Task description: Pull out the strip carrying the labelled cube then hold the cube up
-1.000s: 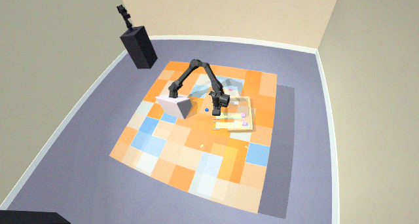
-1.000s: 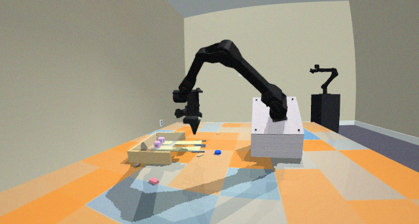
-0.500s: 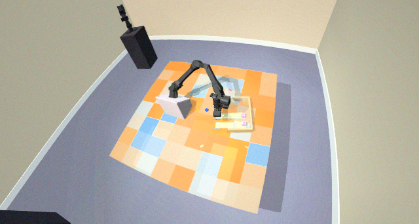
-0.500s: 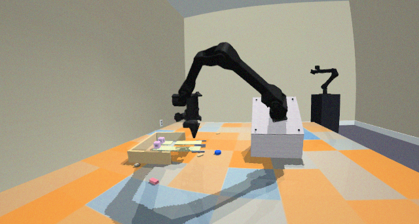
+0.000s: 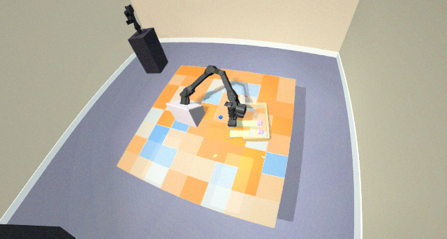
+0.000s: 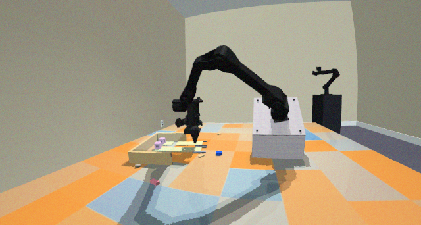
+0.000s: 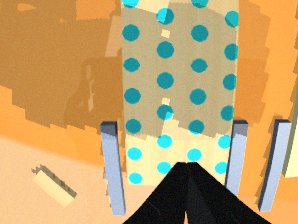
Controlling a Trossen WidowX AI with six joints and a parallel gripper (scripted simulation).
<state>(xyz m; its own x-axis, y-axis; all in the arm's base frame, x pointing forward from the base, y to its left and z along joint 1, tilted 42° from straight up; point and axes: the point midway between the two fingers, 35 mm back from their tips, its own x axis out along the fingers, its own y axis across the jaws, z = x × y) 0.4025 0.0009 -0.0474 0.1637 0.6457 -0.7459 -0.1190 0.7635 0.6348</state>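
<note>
The blue disc is 12 cm behind my gripper tip, 4 cm to the left of it and 3 cm below it. Round my gripper tip: pink block: 5 cm ahead, 31 cm to the left, 3 cm below.
</note>
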